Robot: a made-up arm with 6 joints.
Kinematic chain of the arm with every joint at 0, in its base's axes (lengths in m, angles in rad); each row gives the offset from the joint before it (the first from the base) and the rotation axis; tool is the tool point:
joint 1: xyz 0 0 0.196 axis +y
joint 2: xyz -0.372 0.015 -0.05 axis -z
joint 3: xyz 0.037 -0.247 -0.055 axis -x
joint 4: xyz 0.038 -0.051 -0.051 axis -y
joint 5: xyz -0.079 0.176 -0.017 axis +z
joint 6: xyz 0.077 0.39 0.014 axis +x
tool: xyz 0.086 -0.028 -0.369
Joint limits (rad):
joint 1: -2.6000..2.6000
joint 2: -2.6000..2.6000
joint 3: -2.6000..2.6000
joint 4: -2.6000..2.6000
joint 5: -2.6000..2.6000
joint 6: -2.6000..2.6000
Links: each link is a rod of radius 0.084 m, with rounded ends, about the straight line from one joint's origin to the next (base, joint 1, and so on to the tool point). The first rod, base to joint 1, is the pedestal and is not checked.
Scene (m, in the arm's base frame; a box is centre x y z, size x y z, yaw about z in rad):
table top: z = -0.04
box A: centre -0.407 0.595 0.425 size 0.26 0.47 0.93 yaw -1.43
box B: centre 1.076 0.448 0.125 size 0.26 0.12 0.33 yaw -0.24
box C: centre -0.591 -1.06 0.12 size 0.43 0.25 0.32 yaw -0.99
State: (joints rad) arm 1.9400 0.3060 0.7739 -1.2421 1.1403 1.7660
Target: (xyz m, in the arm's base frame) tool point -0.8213 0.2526 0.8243
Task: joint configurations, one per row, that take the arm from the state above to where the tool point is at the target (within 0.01 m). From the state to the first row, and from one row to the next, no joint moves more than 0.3 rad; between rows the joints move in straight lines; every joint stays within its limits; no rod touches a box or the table.
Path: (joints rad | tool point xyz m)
1: 2.1038 0.2016 0.7188 -0.9982 1.0308 1.7292 | 0.1221 0.6334 0.7076
2: 2.2677 0.0972 0.6638 -0.7544 0.9213 1.6924 | 0.2233 0.5831 0.8701
3: 2.4315 -0.0071 0.6087 -0.5105 0.8119 1.6556 | 0.3249 0.5098 0.9725
4: 2.5953 -0.1115 0.5536 -0.2667 0.7024 1.6188 | 0.4146 0.4427 1.0162
5: 2.3313 -0.0314 0.7593 -0.3971 0.7297 1.5930 | 0.0958 0.4105 1.1348
6: 2.0673 0.0488 0.9651 -0.5275 0.7569 1.5673 | -0.2411 0.3685 1.1370
7: 1.8033 0.1289 1.1708 -0.6579 0.7842 1.5415 | -0.5577 0.3163 1.0281
8: 1.5393 0.2091 1.3765 -0.7882 0.8115 1.5157 | -0.8213 0.2526 0.8243

